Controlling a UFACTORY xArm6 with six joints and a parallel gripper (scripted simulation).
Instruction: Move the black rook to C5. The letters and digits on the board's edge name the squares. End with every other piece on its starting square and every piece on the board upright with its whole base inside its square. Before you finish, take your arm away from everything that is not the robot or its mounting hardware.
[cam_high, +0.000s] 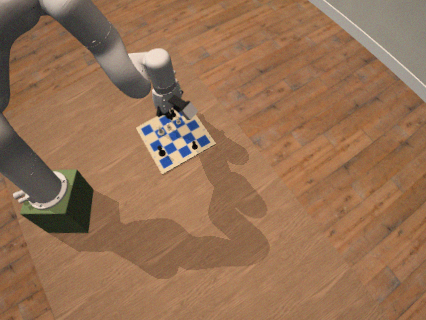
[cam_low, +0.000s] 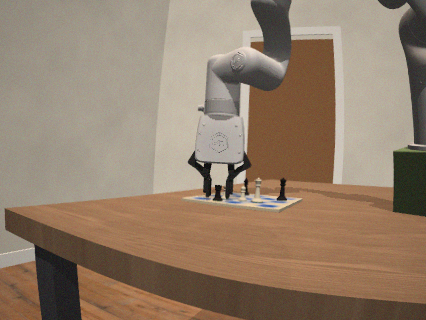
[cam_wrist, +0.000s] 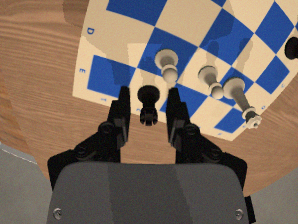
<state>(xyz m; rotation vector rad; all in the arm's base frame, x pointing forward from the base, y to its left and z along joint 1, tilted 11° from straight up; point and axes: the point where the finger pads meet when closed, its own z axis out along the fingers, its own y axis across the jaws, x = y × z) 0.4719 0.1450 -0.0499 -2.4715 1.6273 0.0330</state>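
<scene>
Now: hand 80 mm to the left of the blue-and-cream chessboard, 30 mm past it and 30 mm above it.
</scene>
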